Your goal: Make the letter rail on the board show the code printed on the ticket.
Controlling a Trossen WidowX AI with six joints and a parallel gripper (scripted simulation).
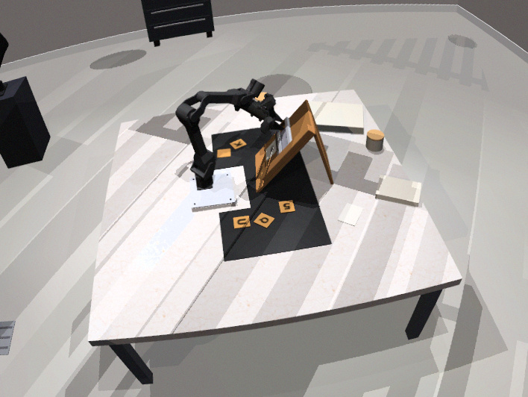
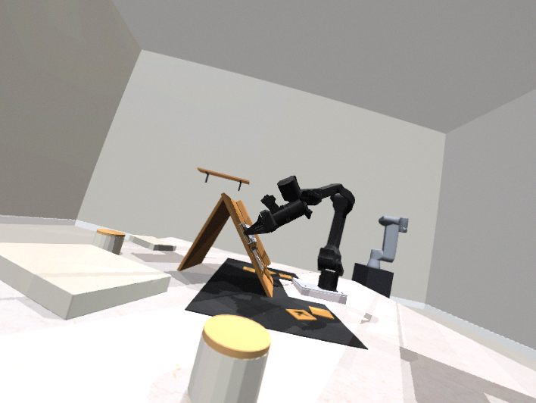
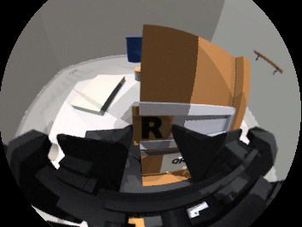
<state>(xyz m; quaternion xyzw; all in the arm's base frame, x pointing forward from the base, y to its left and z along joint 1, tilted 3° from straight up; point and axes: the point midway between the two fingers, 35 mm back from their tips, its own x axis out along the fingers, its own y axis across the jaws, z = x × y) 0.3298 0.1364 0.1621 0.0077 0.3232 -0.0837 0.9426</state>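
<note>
Right now the white ticket is 7 cm below my gripper tip, 6 cm to the right of it and 6 cm behind it. Round my gripper tip: orange letter tile (right at my gripper tip); black mat (17 cm below, 16 cm behind, 14 cm to the right); white card (41 cm to the right, 17 cm ahead, 16 cm below).
</note>
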